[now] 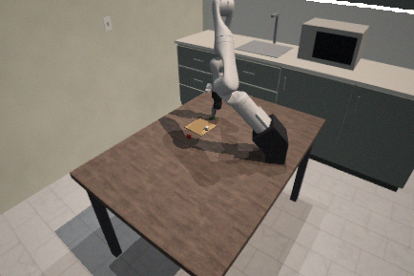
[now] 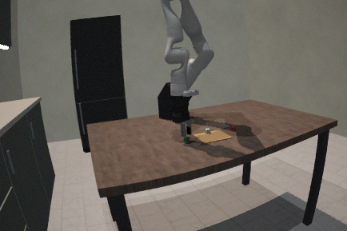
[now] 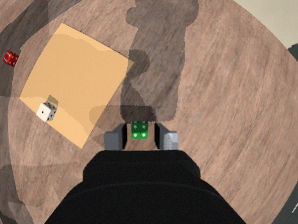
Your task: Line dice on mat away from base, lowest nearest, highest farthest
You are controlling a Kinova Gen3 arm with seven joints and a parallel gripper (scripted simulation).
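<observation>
Right now the green die is 40 mm below my hand. From my hand the other things lie so: red die (10 mm ahead, 260 mm to the left, 40 mm below); then white die (30 mm behind, 130 mm to the left, 30 mm below); then tan mat (20 mm ahead, 120 mm to the left, 40 mm below).
</observation>
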